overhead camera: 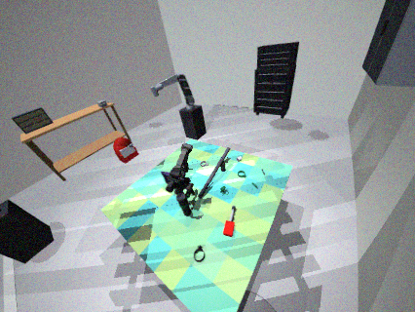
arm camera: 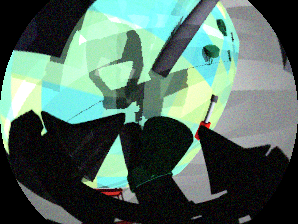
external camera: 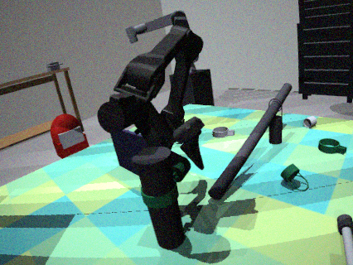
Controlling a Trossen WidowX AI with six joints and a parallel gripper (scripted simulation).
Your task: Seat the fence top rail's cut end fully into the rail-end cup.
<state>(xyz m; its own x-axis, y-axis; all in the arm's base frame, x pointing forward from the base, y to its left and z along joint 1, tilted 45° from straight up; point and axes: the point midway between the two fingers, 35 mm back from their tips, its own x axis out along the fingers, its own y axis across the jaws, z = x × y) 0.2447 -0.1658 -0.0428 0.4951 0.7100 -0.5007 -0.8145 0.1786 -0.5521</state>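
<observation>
My gripper tip is 3 cm to the left of the green rail-end cup and 2 cm below it. Round my gripper tip: small post 46 cm to the left, 1 cm ahead; then white cup 67 cm to the left, 9 cm below, 9 cm ahead; then grey ring 43 cm to the left, 21 cm behind, 9 cm below.
</observation>
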